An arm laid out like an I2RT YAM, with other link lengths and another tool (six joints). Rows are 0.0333 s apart.
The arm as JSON. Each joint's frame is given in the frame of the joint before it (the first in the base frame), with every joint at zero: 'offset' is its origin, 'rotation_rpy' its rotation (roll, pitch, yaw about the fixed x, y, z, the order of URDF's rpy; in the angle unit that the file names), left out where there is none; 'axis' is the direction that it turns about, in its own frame. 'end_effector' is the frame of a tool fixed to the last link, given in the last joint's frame.
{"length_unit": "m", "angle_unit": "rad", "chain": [
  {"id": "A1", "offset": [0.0, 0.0, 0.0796], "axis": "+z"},
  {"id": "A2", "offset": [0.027, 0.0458, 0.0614], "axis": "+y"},
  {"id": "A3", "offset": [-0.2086, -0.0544, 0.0], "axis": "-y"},
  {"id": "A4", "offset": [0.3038, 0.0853, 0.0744], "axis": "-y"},
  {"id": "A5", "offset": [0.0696, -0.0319, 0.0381], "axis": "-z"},
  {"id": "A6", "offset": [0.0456, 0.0, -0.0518], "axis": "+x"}
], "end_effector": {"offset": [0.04, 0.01, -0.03], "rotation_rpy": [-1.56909, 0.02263, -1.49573]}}
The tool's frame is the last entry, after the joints.
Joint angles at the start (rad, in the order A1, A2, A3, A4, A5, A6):
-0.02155 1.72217 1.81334 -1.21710 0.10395 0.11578
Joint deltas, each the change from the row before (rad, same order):
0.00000 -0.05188 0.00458 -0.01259 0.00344 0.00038
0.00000 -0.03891 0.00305 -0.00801 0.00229 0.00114
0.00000 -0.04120 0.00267 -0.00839 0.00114 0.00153
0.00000 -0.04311 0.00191 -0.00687 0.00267 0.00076
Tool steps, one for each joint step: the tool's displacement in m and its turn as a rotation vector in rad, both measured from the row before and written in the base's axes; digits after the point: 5 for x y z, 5 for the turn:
-0.00999 -0.00007 0.01929 -0.00385 -0.04384 -0.00189
-0.00795 0.00001 0.01400 -0.00219 -0.03403 -0.00210
-0.00903 0.00014 0.01425 -0.00096 -0.03564 -0.00189
-0.00981 0.00000 0.01426 -0.00265 -0.03819 -0.00209

